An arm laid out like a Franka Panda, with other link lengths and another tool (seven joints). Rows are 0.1 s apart.
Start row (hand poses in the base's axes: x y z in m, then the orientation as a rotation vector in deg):
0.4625, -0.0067, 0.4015, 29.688, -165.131, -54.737
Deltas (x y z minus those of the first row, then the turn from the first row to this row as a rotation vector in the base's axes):
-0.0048, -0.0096, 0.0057, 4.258, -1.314, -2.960
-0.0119, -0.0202, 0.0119, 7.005, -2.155, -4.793
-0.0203, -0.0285, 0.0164, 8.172, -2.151, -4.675
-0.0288, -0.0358, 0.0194, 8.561, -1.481, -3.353
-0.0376, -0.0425, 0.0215, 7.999, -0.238, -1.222
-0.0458, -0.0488, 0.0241, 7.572, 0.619, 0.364
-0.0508, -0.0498, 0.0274, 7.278, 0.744, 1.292
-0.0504, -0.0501, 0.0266, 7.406, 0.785, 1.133
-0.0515, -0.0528, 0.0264, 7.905, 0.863, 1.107
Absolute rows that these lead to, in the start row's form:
0.4577, -0.0163, 0.4072, 26.634, -166.330, -61.567
0.4506, -0.0269, 0.4134, -24.371, 164.746, 65.160
0.4422, -0.0352, 0.4179, -24.558, 163.905, 66.762
0.4337, -0.0425, 0.4209, -26.326, 164.257, 67.818
0.4249, -0.0492, 0.4230, 28.649, -162.953, -66.821
0.4167, -0.0555, 0.4256, 30.306, -161.544, -65.873
0.4117, -0.0565, 0.4289, 31.498, -161.058, -65.282
0.4121, -0.0568, 0.4281, 31.259, -161.054, -65.492
0.4110, -0.0595, 0.4279, 31.202, -160.788, -66.223

